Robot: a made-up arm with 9 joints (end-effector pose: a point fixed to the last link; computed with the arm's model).
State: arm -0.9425 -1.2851 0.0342 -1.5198 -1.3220 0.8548 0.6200 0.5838 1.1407
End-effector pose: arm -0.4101 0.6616 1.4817 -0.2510 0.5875 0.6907 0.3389
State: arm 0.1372 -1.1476 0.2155 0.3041 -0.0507 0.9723 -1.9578 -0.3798 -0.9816
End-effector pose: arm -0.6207 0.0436 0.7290 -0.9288 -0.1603 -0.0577 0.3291
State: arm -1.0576 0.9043 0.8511 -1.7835 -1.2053 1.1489 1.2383 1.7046 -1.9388
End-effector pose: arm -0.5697 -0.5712 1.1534 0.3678 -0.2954 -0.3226 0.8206
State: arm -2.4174 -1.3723 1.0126 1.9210 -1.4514 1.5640 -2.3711 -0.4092 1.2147
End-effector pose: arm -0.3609 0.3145 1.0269 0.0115 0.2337 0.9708 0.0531
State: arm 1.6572 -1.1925 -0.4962 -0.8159 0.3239 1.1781 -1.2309 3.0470 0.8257
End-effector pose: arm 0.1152 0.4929 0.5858 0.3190 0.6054 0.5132 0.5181
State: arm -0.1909 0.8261 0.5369 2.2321 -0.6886 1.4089 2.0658 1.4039 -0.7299
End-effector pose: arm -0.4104 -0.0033 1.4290 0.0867 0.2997 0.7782 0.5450
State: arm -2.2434 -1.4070 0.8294 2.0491 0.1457 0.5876 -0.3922 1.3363 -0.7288
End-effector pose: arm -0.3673 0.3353 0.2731 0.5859 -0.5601 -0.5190 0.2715
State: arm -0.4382 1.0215 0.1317 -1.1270 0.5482 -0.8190 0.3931 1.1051 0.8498
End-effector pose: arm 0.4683 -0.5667 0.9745 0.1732 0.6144 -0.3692 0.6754
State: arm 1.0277 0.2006 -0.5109 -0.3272 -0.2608 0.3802 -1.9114 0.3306 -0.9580
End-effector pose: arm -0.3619 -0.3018 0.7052 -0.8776 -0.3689 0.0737 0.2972
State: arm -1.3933 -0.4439 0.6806 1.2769 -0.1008 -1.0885 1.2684 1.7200 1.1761
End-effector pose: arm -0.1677 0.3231 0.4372 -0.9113 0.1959 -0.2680 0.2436
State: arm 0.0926 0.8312 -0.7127 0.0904 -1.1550 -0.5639 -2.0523 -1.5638 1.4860
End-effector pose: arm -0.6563 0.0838 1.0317 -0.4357 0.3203 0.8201 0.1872
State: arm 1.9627 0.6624 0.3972 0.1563 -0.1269 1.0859 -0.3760 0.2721 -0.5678
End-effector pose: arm -0.3693 -0.5848 0.3752 0.3418 -0.9367 -0.0674 0.0346
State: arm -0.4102 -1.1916 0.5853 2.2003 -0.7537 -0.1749 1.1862 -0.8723 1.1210
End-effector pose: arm -0.2729 0.7569 0.7848 -0.0639 -0.2050 -0.1673 0.9622
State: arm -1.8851 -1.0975 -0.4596 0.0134 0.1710 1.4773 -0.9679 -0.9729 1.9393
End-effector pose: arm 0.1325 0.4942 1.3696 -0.1730 -0.6816 -0.5969 0.3863
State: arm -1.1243 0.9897 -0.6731 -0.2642 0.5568 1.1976 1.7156 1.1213 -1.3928
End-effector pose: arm -0.0901 -0.6813 1.0301 0.1700 0.2261 -0.7357 0.6154
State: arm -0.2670 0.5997 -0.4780 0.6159 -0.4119 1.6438 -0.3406 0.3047 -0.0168
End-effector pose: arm 0.2611 -0.1659 1.3000 -0.0839 -0.0338 -0.2136 0.9727
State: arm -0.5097 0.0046 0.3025 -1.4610 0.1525 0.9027 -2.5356 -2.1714 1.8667
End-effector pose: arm -1.0139 -0.2078 0.9069 0.6143 -0.4561 -0.2022 0.6114
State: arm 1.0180 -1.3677 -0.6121 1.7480 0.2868 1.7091 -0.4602 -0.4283 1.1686
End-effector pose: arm -0.6333 -0.6641 0.6619 0.7575 -0.1442 -0.6329 0.0692
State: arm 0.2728 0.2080 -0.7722 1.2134 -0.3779 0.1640 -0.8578 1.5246 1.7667
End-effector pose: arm -0.1763 0.6311 0.9912 -0.3068 -0.4571 -0.3795 0.7436
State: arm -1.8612 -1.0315 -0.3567 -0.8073 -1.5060 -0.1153 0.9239 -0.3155 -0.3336
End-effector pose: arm 0.1984 -0.1162 0.3309 -0.9281 0.1282 -0.0530 0.3455
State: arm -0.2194 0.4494 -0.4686 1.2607 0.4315 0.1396 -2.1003 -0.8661 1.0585
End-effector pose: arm -0.1356 -0.1454 1.2176 0.2164 -0.0652 0.7764 0.5883
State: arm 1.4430 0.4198 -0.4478 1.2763 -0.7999 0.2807 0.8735 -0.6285 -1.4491
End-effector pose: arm -0.4570 0.0504 0.5257 0.2231 0.9165 -0.2411 0.2283
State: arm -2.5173 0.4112 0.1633 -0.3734 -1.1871 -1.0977 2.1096 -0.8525 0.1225
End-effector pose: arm 0.1584 0.3702 0.5776 -0.4697 0.3232 -0.2413 0.7853
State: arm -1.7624 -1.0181 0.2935 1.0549 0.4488 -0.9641 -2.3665 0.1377 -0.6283
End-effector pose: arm 0.0804 0.0931 0.8933 -0.1444 0.1232 -0.9518 0.2407
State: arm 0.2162 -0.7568 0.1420 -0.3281 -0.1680 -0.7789 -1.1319 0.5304 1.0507
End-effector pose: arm -0.0587 0.3230 1.1726 -0.4185 -0.4185 -0.6387 0.4917
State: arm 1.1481 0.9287 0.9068 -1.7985 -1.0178 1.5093 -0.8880 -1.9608 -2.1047
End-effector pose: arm 0.2381 -0.4866 0.3853 -0.4091 -0.2264 -0.8626 0.1933
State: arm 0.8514 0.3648 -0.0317 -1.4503 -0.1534 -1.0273 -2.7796 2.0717 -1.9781
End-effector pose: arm -0.3317 -0.1434 0.6492 -0.7140 0.6597 -0.0882 0.2172
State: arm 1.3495 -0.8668 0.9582 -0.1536 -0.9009 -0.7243 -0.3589 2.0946 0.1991
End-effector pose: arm -0.4304 -0.0211 0.9990 0.1158 0.3150 -0.9120 0.2357
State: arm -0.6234 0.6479 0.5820 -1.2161 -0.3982 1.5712 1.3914 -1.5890 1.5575
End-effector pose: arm -0.5529 -0.1843 1.0499 0.0374 0.4205 0.2883 0.8594
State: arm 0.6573 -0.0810 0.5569 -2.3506 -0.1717 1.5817 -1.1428 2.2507 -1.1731
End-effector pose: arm -0.3577 0.1282 0.2681 0.8752 -0.2543 0.2942 0.2878
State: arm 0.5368 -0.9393 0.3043 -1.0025 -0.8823 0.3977 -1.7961 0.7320 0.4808
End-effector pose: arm -0.3635 -0.1661 0.9521 -0.3801 0.1146 -0.8777 0.2686
